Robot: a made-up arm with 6 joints.
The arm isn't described. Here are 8 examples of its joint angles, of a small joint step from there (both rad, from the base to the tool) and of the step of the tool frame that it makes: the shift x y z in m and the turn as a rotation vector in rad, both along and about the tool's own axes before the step.
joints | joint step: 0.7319 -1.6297 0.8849 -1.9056 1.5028 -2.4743 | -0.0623 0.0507 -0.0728 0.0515 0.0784 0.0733
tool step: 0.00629 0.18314 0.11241 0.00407 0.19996 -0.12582
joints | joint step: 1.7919 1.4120 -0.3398 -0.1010 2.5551 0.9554 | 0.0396 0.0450 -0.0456 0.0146 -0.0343 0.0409
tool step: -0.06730 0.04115 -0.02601 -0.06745 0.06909 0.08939
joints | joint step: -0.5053 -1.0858 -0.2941 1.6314 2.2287 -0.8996 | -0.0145 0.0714 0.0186 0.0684 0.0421 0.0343
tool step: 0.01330 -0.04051 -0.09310 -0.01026 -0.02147 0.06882
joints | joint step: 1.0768 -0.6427 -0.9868 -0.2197 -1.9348 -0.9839 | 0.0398 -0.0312 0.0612 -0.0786 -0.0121 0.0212
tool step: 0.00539 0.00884 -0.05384 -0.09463 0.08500 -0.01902
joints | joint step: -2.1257 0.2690 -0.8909 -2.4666 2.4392 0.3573 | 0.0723 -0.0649 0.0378 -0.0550 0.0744 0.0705
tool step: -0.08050 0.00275 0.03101 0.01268 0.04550 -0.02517
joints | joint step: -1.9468 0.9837 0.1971 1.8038 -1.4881 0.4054 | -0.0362 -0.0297 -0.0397 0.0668 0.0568 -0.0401
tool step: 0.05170 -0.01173 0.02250 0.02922 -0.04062 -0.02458
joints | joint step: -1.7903 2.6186 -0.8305 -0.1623 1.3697 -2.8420 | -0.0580 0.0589 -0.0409 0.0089 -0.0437 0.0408
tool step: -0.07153 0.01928 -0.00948 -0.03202 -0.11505 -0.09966
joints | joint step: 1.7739 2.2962 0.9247 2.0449 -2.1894 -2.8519 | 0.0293 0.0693 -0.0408 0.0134 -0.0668 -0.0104
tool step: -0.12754 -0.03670 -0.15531 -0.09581 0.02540 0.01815
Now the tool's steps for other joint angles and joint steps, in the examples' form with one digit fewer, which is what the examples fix.
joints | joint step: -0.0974 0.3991 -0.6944 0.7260 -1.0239 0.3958 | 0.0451 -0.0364 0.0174 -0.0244 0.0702 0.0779
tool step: -0.0174 0.0499 -0.0423 -0.0436 -0.0552 -0.1273
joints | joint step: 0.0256 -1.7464 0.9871 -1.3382 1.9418 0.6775 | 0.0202 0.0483 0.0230 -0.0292 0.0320 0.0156
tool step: 0.0189 -0.0584 -0.0556 -0.0026 0.0055 -0.0754
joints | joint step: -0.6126 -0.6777 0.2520 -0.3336 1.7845 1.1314 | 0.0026 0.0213 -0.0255 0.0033 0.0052 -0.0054
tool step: -0.0104 0.0252 -0.0514 -0.0198 0.0265 0.0235
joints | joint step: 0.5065 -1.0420 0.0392 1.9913 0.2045 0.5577 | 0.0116 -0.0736 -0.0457 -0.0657 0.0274 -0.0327
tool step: -0.0207 0.0466 -0.0897 0.0738 -0.0752 0.0382
